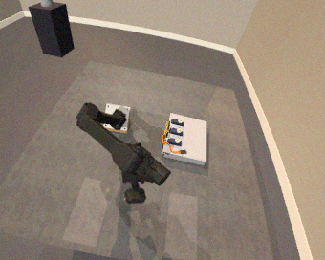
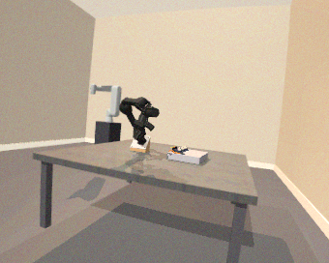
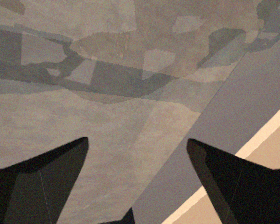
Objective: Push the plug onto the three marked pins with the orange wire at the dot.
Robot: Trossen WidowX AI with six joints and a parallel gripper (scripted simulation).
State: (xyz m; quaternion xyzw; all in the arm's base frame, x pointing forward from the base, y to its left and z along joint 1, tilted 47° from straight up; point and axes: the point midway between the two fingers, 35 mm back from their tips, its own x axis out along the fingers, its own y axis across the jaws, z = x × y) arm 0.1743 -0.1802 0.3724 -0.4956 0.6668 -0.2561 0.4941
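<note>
Right now my gripper tip is 26 cm short of the holder, 44 cm to the right of it and 12 cm above it.
</note>
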